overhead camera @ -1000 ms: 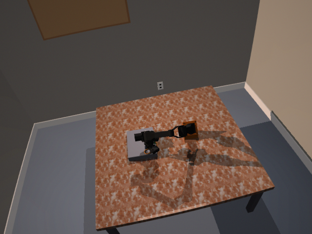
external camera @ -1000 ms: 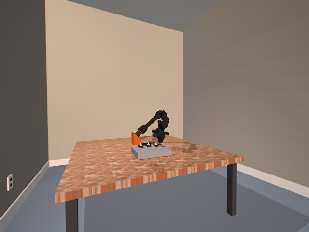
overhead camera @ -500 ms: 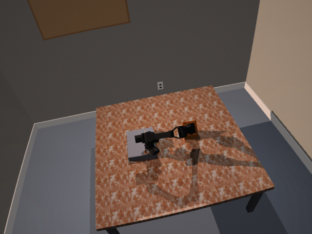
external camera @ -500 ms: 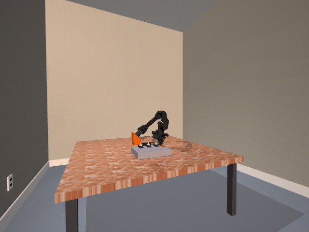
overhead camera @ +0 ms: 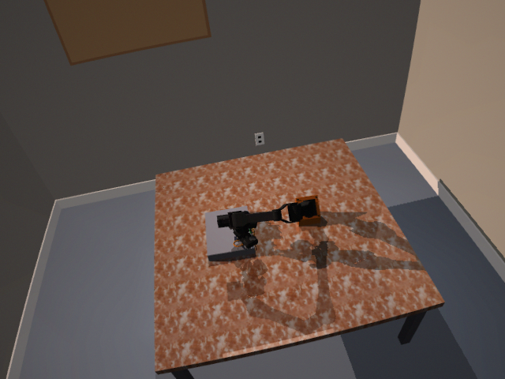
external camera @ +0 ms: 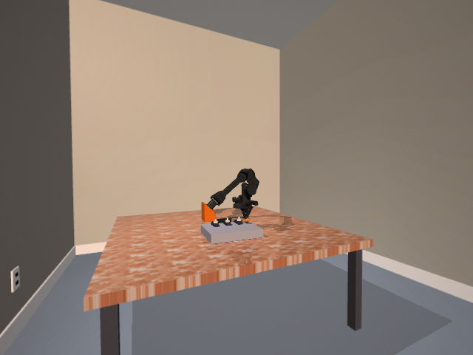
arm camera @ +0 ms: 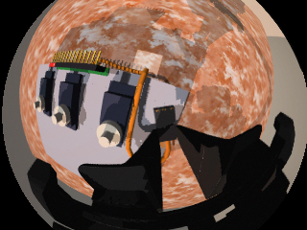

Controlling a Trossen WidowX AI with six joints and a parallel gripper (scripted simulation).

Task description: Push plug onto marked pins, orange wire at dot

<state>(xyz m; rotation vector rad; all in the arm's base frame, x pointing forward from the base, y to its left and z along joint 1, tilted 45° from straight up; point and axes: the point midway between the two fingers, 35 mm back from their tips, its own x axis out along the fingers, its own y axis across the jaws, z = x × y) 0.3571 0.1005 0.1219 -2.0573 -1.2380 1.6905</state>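
Right now the red mark is 40 mm behind my gripper tip and 170 mm to the right of it. The rest, counted from my gripper tip: grey printed holder 120 mm ahead, 130 mm to the right, 50 mm below.
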